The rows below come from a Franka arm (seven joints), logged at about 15 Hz.
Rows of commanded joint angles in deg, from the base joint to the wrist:
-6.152, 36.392, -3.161, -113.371, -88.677, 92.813, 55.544
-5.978, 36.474, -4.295, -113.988, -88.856, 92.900, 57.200
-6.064, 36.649, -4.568, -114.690, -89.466, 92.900, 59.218
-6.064, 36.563, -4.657, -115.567, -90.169, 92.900, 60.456
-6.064, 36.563, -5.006, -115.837, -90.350, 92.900, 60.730
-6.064, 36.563, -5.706, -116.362, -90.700, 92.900, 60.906
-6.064, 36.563, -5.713, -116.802, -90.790, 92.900, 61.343
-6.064, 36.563, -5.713, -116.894, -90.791, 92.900, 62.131
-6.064, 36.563, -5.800, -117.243, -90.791, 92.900, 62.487
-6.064, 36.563, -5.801, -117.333, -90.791, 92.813, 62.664
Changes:
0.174, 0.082, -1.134, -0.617, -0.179, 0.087, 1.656
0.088, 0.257, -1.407, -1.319, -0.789, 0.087, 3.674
0.088, 0.171, -1.496, -2.196, -1.492, 0.087, 4.912
0.088, 0.171, -1.845, -2.466, -1.673, 0.087, 5.186
0.088, 0.171, -2.545, -2.991, -2.023, 0.087, 5.362
0.088, 0.171, -2.552, -3.431, -2.113, 0.087, 5.799
0.088, 0.171, -2.552, -3.523, -2.114, 0.087, 6.587
0.088, 0.171, -2.639, -3.872, -2.114, 0.087, 6.943
0.088, 0.171, -2.640, -3.962, -2.114, 0.000, 7.120

